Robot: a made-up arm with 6 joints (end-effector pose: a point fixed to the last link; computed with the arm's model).
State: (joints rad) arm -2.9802 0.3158 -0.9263 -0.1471 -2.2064 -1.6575
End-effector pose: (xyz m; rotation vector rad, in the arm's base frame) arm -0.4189 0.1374 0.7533 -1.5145 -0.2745 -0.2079
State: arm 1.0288 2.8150 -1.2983 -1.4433 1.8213 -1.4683
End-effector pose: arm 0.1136 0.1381 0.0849 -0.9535 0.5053 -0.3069
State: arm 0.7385 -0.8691 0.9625 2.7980 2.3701 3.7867
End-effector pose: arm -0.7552 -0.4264 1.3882 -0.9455 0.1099 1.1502
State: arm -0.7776 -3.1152 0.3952 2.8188 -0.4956 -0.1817
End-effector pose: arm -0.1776 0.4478 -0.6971 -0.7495 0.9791 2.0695
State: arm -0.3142 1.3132 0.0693 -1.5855 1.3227 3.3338
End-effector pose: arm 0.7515 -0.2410 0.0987 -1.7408 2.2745 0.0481
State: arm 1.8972 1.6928 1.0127 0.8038 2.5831 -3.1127
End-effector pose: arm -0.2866 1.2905 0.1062 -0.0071 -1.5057 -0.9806
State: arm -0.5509 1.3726 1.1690 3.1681 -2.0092 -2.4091
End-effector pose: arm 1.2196 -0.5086 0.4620 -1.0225 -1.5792 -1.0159
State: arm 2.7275 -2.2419 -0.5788 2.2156 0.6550 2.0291
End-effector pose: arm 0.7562 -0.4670 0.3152 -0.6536 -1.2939 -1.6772
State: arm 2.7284 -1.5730 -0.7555 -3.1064 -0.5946 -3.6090
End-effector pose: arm 0.4038 -0.4008 0.7321 2.0348 0.0821 2.3725
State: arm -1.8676 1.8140 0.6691 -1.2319 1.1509 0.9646
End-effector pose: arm -0.3149 -0.7966 -0.3243 0.2761 0.8171 -2.7711
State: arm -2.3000 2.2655 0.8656 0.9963 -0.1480 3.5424
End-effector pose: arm -0.6899 -0.6049 -0.5938 -1.5508 0.8783 1.8215
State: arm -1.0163 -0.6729 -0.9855 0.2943 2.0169 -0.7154
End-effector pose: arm -0.2023 -0.0462 0.9771 -0.3612 -1.4323 0.0687
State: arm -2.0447 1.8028 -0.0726 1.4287 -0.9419 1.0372
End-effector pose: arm -0.4313 -0.7773 -0.3164 0.3268 1.8562 1.2014
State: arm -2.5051 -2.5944 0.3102 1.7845 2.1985 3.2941
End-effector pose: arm 0.7934 0.5323 -0.4243 -1.1004 1.0864 -1.3184
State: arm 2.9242 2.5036 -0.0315 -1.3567 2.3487 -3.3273
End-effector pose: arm 0.0007 0.0445 -0.4021 1.4825 2.2967 1.1973
